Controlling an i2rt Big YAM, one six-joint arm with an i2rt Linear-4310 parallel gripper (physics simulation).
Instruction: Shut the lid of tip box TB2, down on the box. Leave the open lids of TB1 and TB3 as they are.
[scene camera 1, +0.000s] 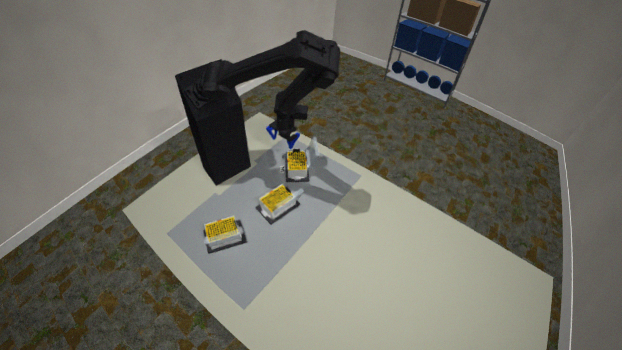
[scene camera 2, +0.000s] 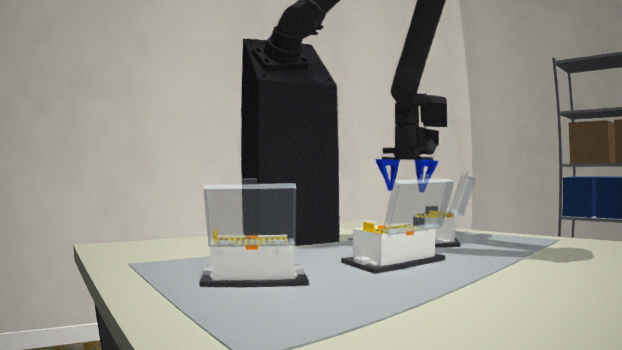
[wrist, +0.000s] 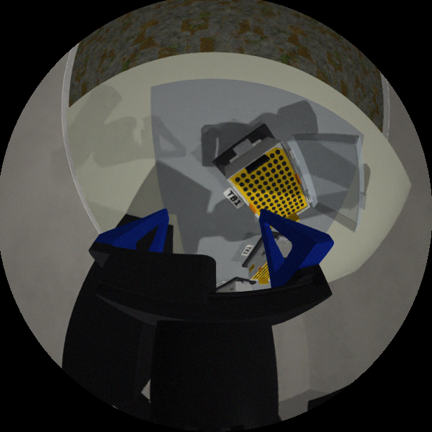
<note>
I see my gripper (scene camera 2: 405, 191), a clear lid (wrist: 331, 164) and a clear lid (scene camera 2: 421, 204).
My gripper is seen too in the wrist view (wrist: 213, 213).
</note>
